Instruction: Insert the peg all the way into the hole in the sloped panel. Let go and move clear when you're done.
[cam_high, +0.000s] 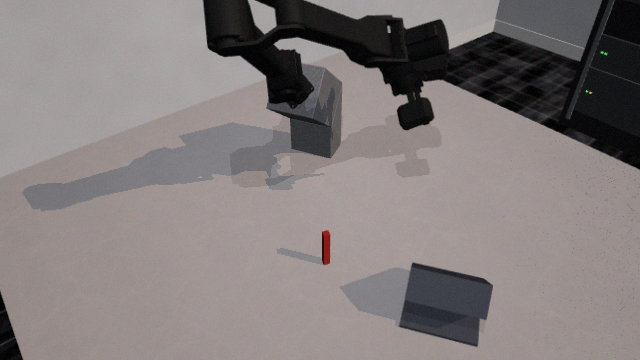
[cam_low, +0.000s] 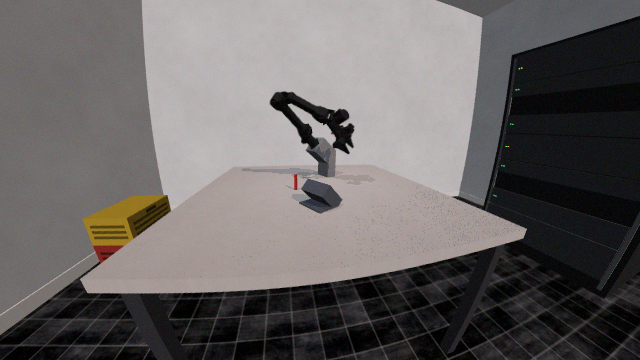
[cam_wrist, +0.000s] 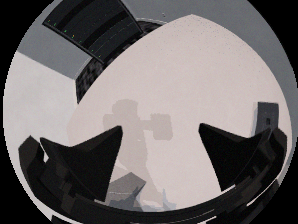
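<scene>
My gripper is now 290 mm to the left of the red peg, 190 mm above it and 40 mm short of it.
</scene>
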